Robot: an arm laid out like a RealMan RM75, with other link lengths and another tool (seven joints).
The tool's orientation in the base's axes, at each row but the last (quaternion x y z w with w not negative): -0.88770 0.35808 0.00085 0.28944; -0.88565 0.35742 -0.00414 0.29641; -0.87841 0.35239 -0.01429 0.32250; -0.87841 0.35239 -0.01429 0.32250; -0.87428 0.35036 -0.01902 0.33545; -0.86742 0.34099 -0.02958 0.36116; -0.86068 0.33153 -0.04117 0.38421; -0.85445 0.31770 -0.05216 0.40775; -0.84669 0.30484 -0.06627 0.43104; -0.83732 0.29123 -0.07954 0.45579; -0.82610 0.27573 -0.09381 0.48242; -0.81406 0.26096 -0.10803 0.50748
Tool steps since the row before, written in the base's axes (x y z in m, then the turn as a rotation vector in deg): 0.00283 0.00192 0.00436 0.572 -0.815 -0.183; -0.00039 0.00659 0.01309 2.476 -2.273 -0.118; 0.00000 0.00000 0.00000 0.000 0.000 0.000; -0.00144 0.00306 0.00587 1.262 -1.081 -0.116; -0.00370 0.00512 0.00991 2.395 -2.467 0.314; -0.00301 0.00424 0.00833 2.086 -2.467 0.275; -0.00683 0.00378 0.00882 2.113 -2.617 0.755; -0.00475 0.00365 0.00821 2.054 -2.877 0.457; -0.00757 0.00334 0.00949 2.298 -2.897 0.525; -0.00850 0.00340 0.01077 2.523 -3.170 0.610; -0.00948 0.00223 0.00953 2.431 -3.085 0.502; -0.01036 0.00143 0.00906 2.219 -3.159 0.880
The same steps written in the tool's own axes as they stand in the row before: -0.00003 -0.00514 -0.00206 0.981 0.199 -0.149; -0.00716 -0.01041 -0.00743 3.312 -0.206 -0.547; 0.00000 0.00000 0.00000 0.000 0.000 0.000; -0.00419 -0.00417 -0.00331 1.651 -0.115 -0.191; -0.00799 -0.00644 -0.00573 3.285 -0.319 -1.015; -0.00653 -0.00582 -0.00447 3.056 -0.118 -1.078; -0.00920 -0.00423 -0.00601 3.079 -0.390 -1.501; -0.00730 -0.00532 -0.00467 3.235 -0.022 -1.497; -0.00944 -0.00531 -0.00642 3.433 -0.177 -1.461; -0.01028 -0.00660 -0.00711 3.758 -0.226 -1.616; -0.01015 -0.00548 -0.00726 3.647 -0.134 -1.535; -0.01028 -0.00523 -0.00765 3.475 -0.375 -1.860
